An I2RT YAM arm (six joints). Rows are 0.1 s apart.
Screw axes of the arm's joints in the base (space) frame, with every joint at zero. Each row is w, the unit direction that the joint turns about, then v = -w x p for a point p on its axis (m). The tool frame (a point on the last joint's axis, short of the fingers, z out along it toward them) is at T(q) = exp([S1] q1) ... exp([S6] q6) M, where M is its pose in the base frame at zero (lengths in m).
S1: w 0 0 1 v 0 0 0
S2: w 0 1 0 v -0.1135 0 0.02
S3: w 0 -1 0 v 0.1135 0 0.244
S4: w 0 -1 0 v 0.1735 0 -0.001
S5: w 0 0 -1 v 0 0.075 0
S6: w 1 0 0 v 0 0.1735 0
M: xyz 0.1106 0 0.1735 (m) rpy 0 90 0 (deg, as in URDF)
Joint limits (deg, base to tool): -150..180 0..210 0..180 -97..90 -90..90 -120..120
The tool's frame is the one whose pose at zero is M.
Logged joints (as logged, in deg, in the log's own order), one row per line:
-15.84, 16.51, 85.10, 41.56, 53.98, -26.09
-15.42, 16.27, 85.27, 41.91, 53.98, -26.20
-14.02, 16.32, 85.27, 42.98, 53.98, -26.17
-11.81, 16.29, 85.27, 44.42, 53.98, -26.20
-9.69, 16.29, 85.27, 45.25, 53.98, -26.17
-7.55, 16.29, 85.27, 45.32, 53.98, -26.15
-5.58, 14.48, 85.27, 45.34, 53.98, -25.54
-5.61, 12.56, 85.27, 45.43, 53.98, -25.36
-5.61, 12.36, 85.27, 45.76, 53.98, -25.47
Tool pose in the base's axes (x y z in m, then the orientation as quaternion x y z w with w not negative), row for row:
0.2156, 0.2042, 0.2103, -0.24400, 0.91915, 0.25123, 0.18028
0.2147, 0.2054, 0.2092, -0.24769, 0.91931, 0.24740, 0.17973
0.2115, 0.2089, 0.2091, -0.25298, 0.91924, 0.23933, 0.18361
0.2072, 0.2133, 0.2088, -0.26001, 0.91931, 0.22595, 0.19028
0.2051, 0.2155, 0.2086, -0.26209, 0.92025, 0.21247, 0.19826
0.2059, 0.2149, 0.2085, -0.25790, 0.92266, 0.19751, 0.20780
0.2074, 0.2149, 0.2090, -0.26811, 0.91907, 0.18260, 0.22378
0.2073, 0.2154, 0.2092, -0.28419, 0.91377, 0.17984, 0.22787
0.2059, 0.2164, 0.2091, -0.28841, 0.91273, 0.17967, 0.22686
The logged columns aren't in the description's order. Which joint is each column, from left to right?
Columns, left to right: q5, q6, q2, q1, q3, q4.
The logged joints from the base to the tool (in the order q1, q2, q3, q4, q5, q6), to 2 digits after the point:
41.56, 85.10, 53.98, -26.09, -15.84, 16.51
41.91, 85.27, 53.98, -26.20, -15.42, 16.27
42.98, 85.27, 53.98, -26.17, -14.02, 16.32
44.42, 85.27, 53.98, -26.20, -11.81, 16.29
45.25, 85.27, 53.98, -26.17, -9.69, 16.29
45.32, 85.27, 53.98, -26.15, -7.55, 16.29
45.34, 85.27, 53.98, -25.54, -5.58, 14.48
45.43, 85.27, 53.98, -25.36, -5.61, 12.56
45.76, 85.27, 53.98, -25.47, -5.61, 12.36

